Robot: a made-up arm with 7 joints.
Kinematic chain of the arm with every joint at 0, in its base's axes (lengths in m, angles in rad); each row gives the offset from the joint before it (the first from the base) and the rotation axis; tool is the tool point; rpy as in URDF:
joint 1: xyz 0 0 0.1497 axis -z
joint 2: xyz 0 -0.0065 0.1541 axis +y
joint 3: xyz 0 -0.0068 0.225 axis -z
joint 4: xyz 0 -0.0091 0.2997 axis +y
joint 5: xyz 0 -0.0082 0.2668 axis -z
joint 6: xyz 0 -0.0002 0.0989 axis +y
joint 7: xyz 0 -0.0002 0.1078 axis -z
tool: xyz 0 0 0 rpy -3.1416 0 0
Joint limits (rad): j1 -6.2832..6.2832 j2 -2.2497..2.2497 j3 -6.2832..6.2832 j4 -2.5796..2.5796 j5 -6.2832..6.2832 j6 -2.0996..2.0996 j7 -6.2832..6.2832
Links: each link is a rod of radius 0.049 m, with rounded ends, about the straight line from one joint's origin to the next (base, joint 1, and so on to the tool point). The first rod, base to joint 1, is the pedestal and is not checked.
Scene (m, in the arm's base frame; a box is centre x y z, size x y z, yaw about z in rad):
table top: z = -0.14
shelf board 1: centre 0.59 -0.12 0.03 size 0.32 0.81 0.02 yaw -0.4
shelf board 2: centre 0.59 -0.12 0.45 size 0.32 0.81 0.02 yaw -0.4
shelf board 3: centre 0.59 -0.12 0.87 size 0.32 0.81 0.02 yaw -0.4
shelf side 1: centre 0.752 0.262 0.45 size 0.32 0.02 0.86 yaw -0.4
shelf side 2: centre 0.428 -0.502 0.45 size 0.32 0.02 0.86 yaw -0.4
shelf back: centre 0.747 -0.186 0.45 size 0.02 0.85 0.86 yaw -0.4
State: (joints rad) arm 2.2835 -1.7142 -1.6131 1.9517 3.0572 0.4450 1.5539
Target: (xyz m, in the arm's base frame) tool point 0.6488 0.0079 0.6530
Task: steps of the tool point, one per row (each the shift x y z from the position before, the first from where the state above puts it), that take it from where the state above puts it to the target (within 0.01 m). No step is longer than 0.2 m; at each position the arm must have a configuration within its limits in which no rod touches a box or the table.
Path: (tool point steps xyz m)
1: -0.1290 0.0782 -0.0045
2: -0.1453 0.0377 0.0045
3: 0.0566 0.0172 0.1149
4: 0.0177 -0.0011 0.1413
5: -0.0303 -0.0121 0.1477
6: 0.1611 -0.0493 0.0078
7: 0.1333 -0.0752 -0.0078

